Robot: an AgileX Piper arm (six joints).
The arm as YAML. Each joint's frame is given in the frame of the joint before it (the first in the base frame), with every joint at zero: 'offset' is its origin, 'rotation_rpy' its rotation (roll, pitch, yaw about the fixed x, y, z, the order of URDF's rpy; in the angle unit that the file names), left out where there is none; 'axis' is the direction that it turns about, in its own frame. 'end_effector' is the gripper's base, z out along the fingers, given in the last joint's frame.
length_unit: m
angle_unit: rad
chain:
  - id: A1
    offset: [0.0, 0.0, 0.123]
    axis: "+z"
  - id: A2
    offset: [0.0, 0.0, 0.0]
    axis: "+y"
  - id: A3
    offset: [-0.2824, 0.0, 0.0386]
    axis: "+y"
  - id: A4
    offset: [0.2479, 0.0, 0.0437]
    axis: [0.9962, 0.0, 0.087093]
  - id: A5
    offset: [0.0, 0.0, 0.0]
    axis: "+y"
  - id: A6
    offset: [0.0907, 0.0, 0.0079]
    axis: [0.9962, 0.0, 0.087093]
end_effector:
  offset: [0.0, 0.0, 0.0]
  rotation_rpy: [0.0, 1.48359, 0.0]
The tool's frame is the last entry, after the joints.
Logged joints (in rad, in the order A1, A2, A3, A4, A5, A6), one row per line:
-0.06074, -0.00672, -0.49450, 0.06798, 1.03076, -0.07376
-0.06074, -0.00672, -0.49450, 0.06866, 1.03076, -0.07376
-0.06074, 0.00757, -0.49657, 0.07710, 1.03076, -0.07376
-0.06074, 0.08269, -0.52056, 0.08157, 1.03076, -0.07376
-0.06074, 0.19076, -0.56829, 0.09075, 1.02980, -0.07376
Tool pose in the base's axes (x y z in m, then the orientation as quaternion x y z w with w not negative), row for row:
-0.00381, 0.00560, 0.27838, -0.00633, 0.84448, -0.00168, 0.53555
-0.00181, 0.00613, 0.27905, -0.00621, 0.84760, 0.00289, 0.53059
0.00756, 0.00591, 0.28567, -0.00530, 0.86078, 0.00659, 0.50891
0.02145, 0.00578, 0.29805, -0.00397, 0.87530, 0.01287, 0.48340
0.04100, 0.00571, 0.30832, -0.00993, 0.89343, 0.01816, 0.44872
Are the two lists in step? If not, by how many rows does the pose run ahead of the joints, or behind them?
The pose runs 1 row ahead of the joints: the pose in row i belongs to the joints in row i + 1.
